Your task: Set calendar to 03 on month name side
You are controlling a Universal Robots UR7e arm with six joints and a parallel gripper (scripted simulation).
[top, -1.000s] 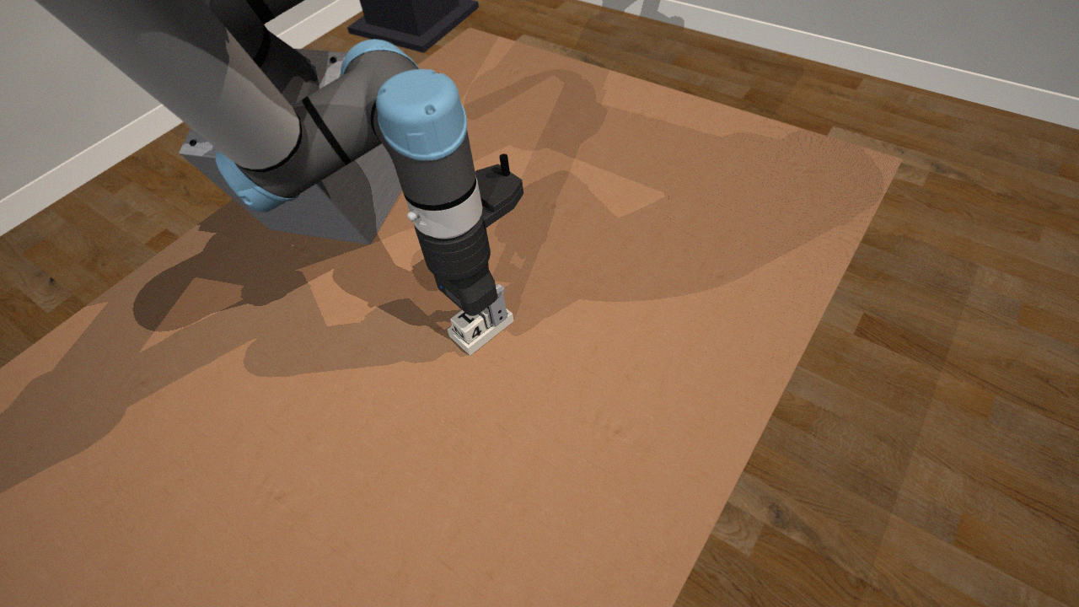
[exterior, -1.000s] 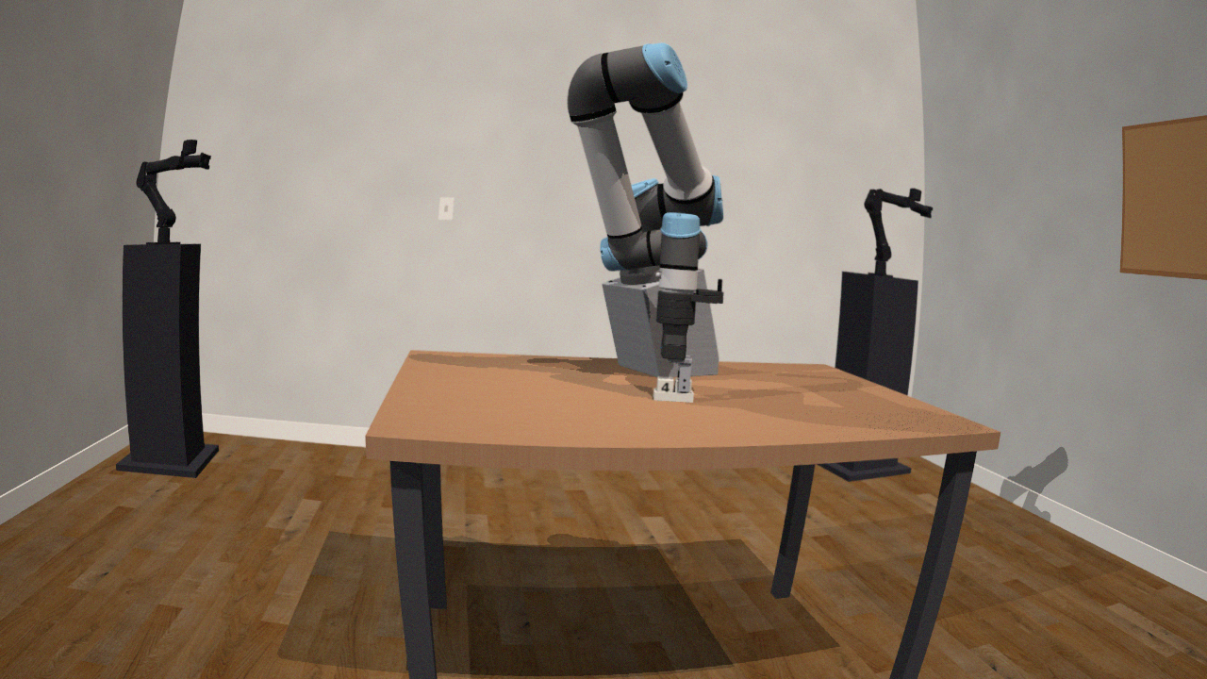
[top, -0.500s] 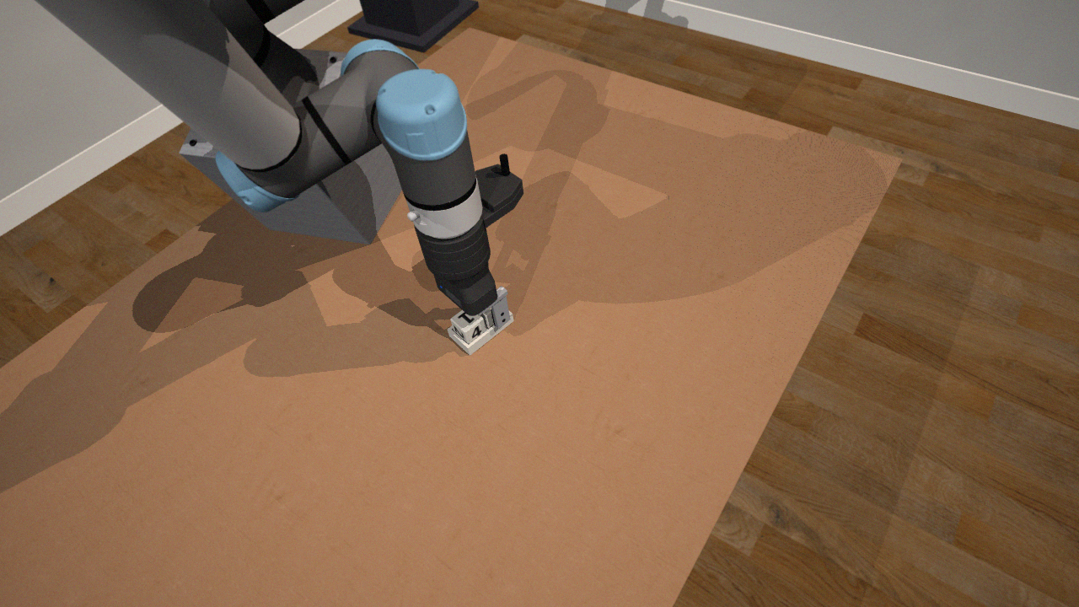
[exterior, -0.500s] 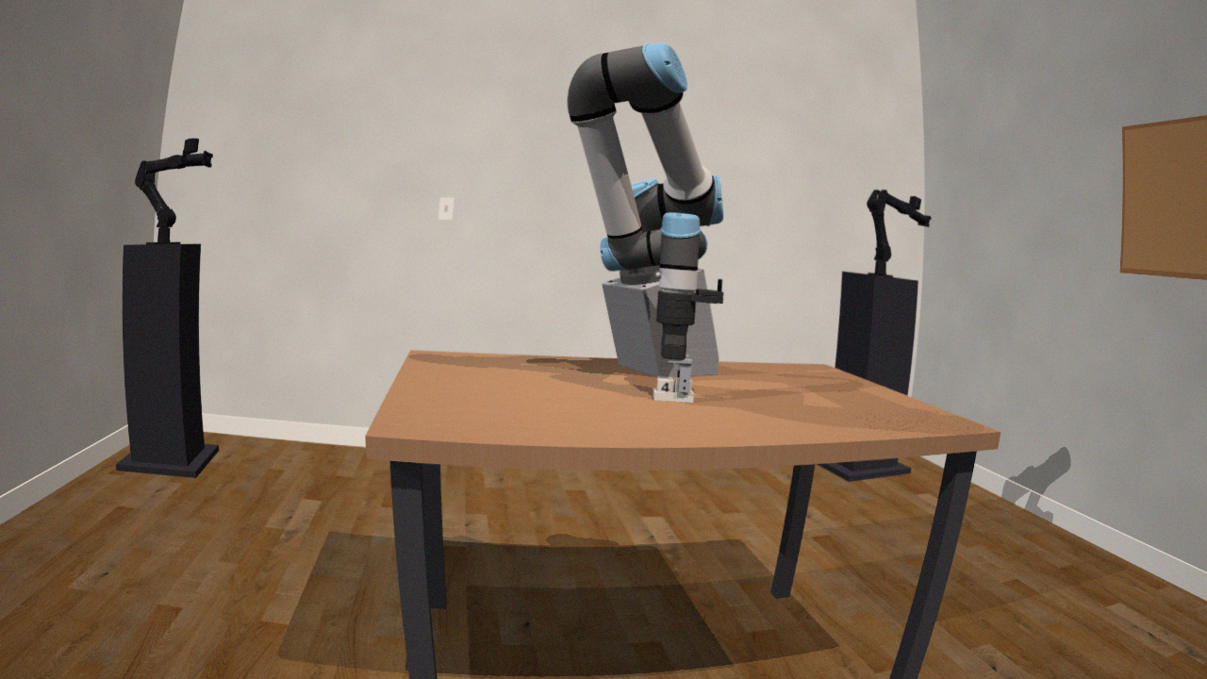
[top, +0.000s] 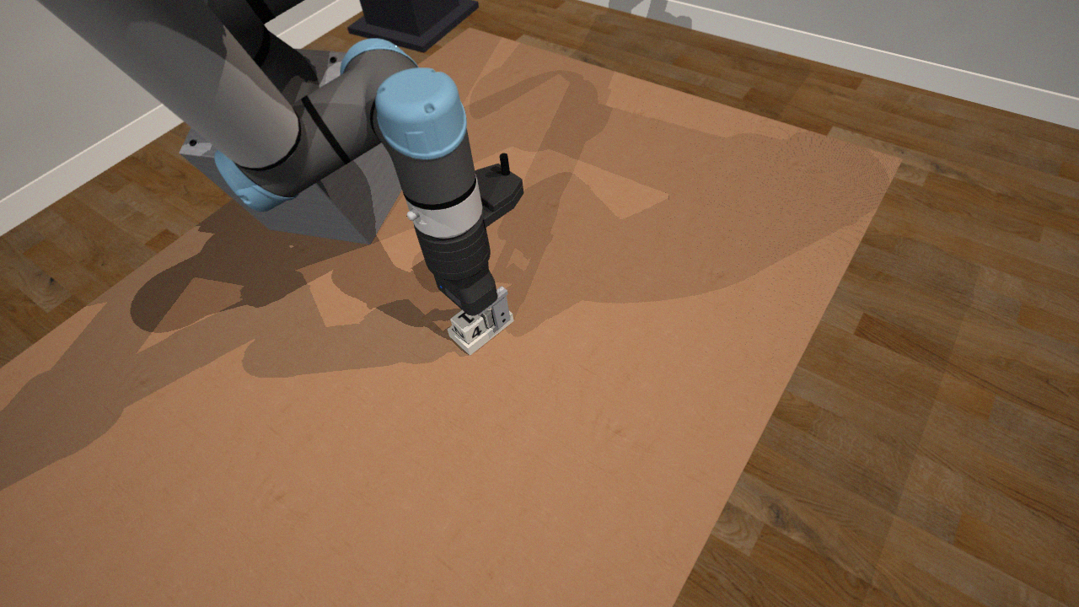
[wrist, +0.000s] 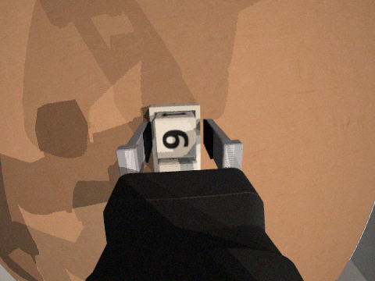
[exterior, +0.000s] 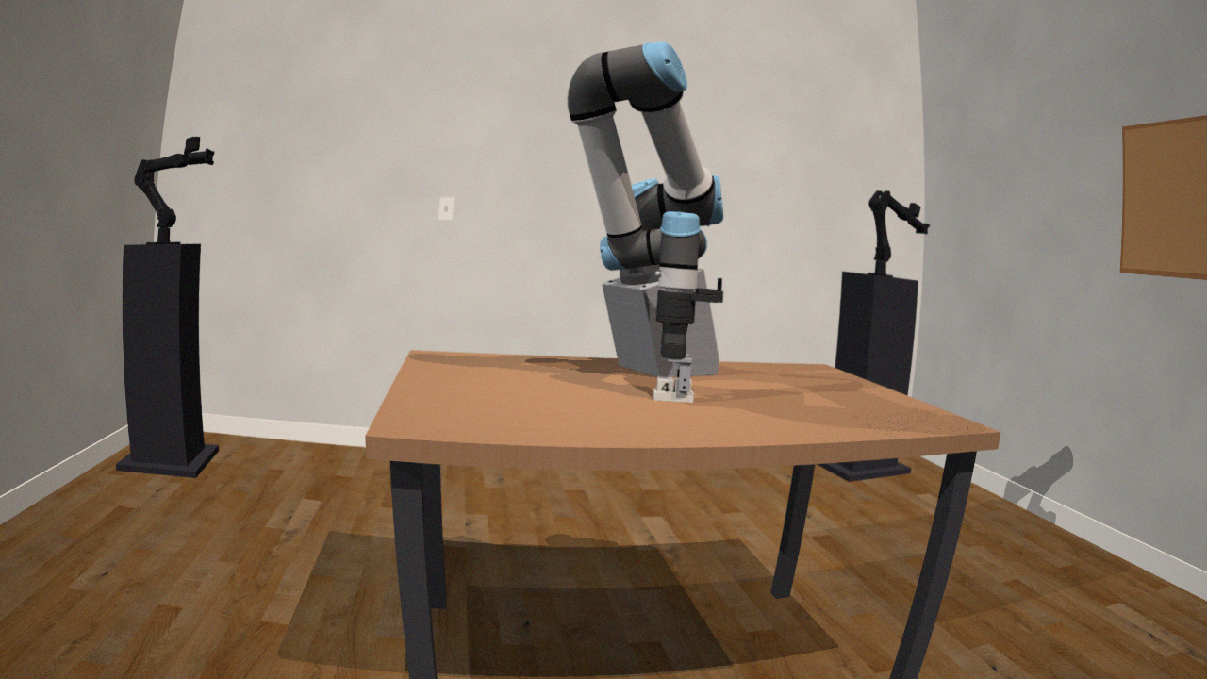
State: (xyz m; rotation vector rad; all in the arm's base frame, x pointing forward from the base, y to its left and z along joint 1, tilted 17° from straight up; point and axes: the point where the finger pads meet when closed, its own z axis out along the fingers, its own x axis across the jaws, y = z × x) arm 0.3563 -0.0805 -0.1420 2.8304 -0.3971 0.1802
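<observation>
Now: hand 1 cm past the white tray, 2 cm to the left of it and 3 cm above it.
</observation>
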